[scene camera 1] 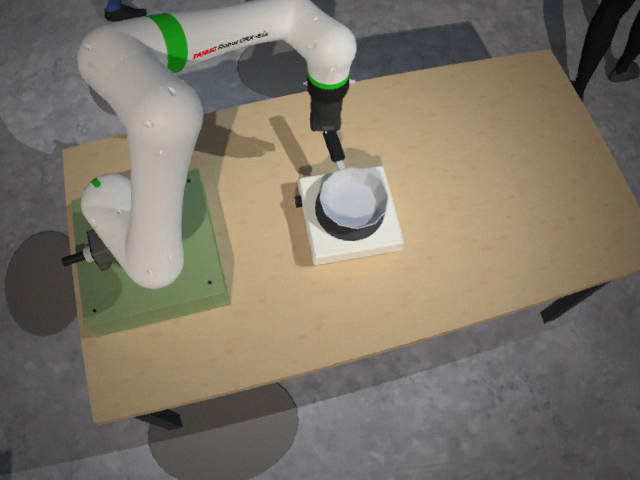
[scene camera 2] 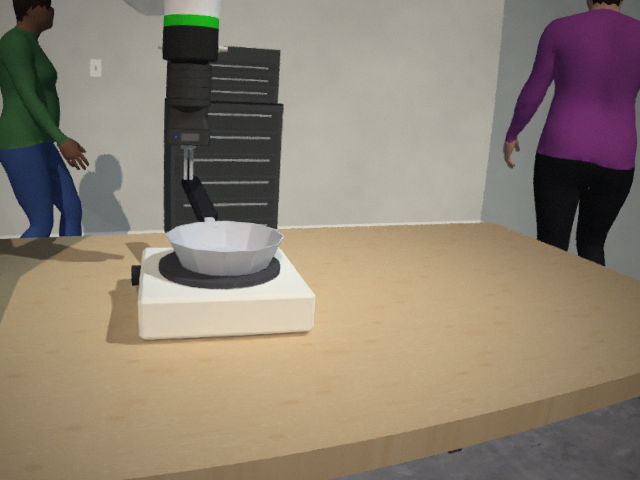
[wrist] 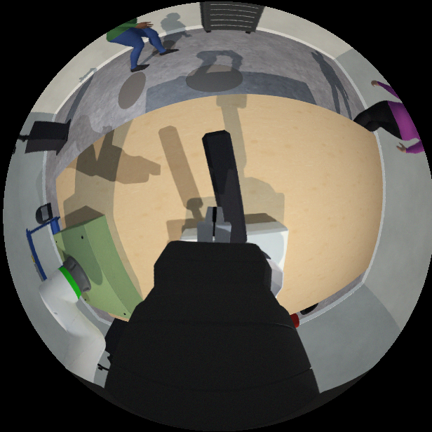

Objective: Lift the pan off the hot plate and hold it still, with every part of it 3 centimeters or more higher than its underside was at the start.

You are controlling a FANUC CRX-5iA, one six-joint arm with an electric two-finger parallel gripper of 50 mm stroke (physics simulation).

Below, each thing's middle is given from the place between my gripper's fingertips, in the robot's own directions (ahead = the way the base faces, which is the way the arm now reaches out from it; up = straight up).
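Labels:
The white hot plate [scene camera 2: 173,302] is 190 mm to the right of my hand, 10 mm ahead of it and 130 mm below it. And there's the light grey pan [scene camera 2: 221,248], which sits 50 mm below my hand, 30 mm ahead of it and 80 mm to the right of it.

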